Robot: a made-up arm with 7 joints.
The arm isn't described. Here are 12 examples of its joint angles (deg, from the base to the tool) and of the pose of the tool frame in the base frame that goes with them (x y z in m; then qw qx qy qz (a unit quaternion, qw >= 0)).
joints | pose
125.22 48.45 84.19 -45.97 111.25 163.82 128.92 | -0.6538 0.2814 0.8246 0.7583 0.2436 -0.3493 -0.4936
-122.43 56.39 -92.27 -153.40 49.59 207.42 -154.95 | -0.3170 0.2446 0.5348 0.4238 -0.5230 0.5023 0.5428
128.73 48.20 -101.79 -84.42 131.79 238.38 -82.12 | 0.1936 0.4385 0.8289 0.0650 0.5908 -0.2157 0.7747
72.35 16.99 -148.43 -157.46 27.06 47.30 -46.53 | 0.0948 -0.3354 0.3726 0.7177 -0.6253 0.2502 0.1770
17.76 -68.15 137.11 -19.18 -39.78 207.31 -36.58 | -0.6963 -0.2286 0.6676 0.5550 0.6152 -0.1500 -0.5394
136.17 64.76 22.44 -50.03 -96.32 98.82 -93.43 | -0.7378 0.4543 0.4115 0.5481 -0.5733 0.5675 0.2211
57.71 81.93 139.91 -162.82 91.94 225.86 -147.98 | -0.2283 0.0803 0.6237 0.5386 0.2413 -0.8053 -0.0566
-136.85 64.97 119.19 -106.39 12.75 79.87 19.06 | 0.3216 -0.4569 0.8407 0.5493 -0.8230 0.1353 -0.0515
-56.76 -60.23 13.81 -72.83 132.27 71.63 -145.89 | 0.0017 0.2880 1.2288 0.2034 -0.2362 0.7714 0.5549
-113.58 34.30 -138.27 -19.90 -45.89 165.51 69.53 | -0.2801 -0.3702 1.1493 0.8880 0.0439 -0.0954 -0.4476
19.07 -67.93 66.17 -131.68 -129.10 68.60 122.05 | -0.1061 0.5040 0.7094 0.0467 0.1527 0.1428 -0.9768
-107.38 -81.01 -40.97 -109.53 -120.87 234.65 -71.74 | -0.1928 0.2579 0.8697 0.6194 0.2612 0.3160 -0.6695
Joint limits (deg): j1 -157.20..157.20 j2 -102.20..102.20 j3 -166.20..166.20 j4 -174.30..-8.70 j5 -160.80..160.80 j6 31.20..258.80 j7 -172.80..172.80
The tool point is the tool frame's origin. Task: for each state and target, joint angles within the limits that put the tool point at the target. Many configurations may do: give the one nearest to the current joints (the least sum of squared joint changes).
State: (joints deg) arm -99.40 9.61 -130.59 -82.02 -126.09 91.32 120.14
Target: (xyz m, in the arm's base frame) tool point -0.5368 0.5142 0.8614
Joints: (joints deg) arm -76.16 -29.84 -130.31 -62.46 -126.60 86.77 120.14
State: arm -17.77 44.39 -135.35 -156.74 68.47 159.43 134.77
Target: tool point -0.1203 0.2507 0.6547
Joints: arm -59.96 58.22 -166.20 -167.76 75.57 168.00 134.77
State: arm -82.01 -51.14 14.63 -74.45 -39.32 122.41 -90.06
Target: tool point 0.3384 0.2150 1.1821
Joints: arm -91.08 -52.25 33.85 -71.44 -40.04 122.06 -90.06
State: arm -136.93 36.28 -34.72 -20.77 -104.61 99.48 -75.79
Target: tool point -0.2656 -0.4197 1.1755
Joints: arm -122.25 29.03 -32.18 -8.70 -104.76 117.79 -75.79
